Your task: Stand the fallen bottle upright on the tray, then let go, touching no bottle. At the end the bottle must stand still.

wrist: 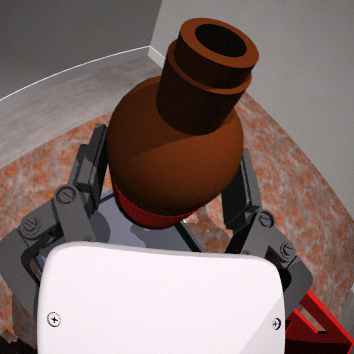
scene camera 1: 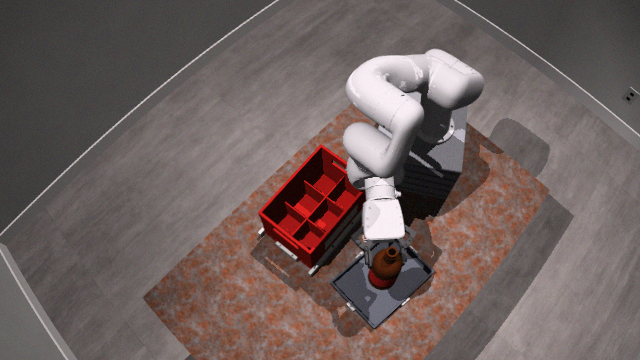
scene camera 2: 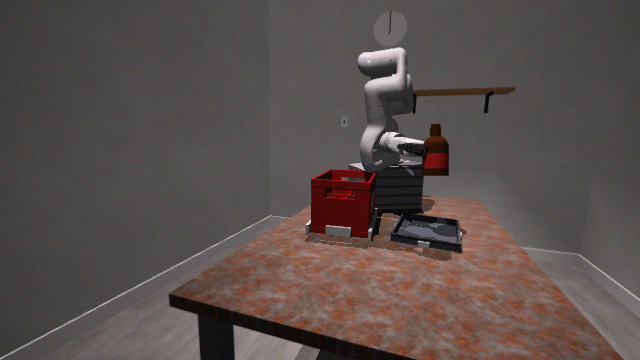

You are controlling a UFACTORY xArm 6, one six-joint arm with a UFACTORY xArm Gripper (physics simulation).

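Places are measured from the arm's base along level axes (x ahead, y left, z up), in millimetres.
Pixels of known places: gripper, fingertip midpoint: (wrist: 169,150) (scene camera 1: 386,266) (scene camera 2: 435,151); arm's base, origin of the base link: (scene camera 1: 433,126).
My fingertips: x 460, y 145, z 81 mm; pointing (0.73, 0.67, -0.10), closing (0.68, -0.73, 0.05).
For each thing: its top centre in the pictures, then the offset to it from my fingertips.
- brown bottle with a red band, middle of its top: (wrist: 229,25) (scene camera 1: 391,256) (scene camera 2: 437,123) dx -2, dy -1, dz +83 mm
- dark grey tray, middle of its top: (wrist: 114,254) (scene camera 1: 383,277) (scene camera 2: 427,225) dx -38, dy -3, dz -244 mm
- red crate with compartments, middle of its top: (scene camera 1: 315,196) (scene camera 2: 347,174) dx -64, dy -278, dz -94 mm
A brown bottle with a red band (scene camera 1: 386,268) (scene camera 2: 436,155) (wrist: 175,155) is upright, neck up, and hangs in the air high above the tray. My gripper (scene camera 2: 425,149) is shut on the bottle's body from the side; in the wrist view one dark finger stands on each side of it. The dark grey tray (scene camera 1: 374,320) (scene camera 2: 426,243) lies on the table below the bottle, with a wide gap between its floor and the bottle's base in scene camera 2. In the wrist view the bottle and the white gripper housing hide part of the tray.
A red crate with compartments (scene camera 1: 286,239) (scene camera 2: 343,212) stands beside the tray, close to the arm, and its corner shows in the wrist view (wrist: 320,312). The arm's slatted grey base block (scene camera 2: 400,187) stands behind. A wooden shelf (scene camera 2: 462,92) is on the back wall.
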